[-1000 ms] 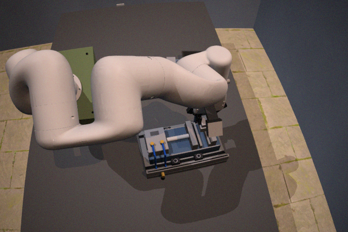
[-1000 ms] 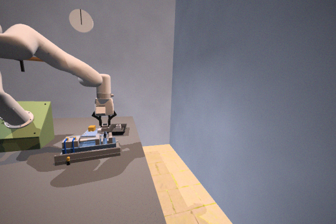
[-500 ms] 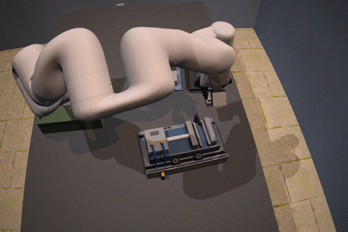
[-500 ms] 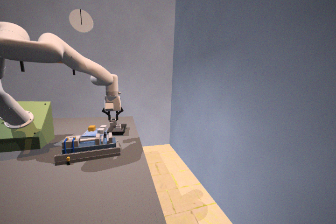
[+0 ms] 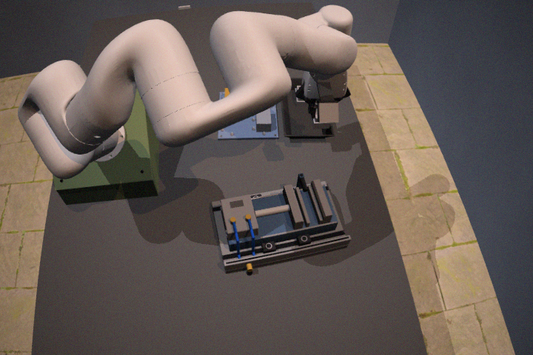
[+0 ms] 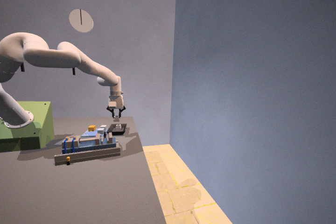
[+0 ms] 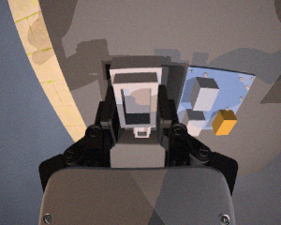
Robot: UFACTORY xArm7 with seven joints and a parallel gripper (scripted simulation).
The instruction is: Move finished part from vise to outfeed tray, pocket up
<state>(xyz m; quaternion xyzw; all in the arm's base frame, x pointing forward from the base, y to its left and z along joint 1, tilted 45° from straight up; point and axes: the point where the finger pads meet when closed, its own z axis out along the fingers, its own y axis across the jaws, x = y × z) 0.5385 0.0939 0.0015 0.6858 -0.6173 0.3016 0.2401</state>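
Right now the grey block is 13 cm behind my hand, 10 cm to the left of it and 15 cm below it. Also, from my hand: orange block: 23 cm behind, 19 cm to the left, 15 cm below; then blue fixture plate: 18 cm behind, 14 cm to the left, 17 cm below.
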